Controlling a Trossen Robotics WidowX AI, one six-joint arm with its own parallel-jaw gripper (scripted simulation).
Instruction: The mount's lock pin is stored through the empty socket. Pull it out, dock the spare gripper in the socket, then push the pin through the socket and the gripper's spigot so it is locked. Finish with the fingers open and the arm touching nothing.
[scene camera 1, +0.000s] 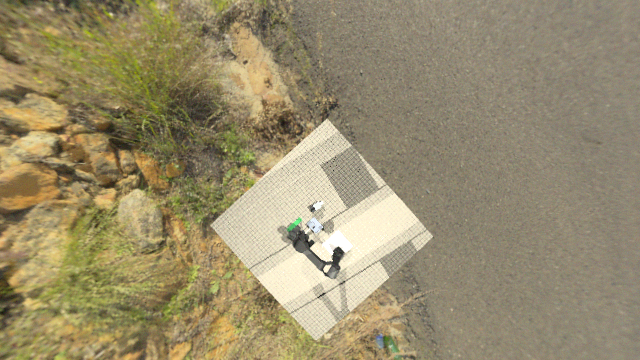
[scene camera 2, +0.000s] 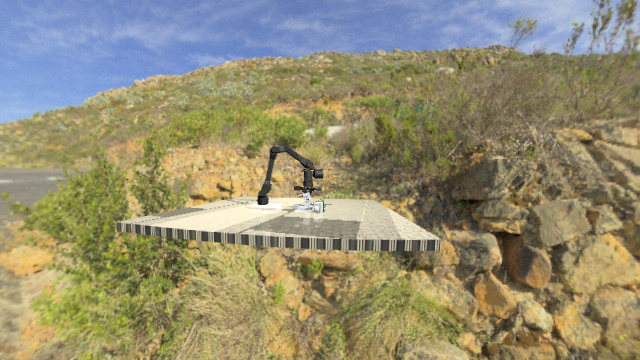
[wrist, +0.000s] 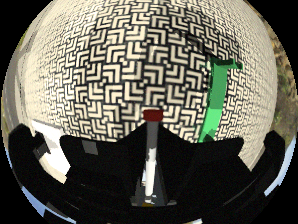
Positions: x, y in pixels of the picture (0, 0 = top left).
Labels:
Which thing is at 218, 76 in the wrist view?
A green strip.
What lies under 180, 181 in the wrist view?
My gripper.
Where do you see a lock pin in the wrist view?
151, 116

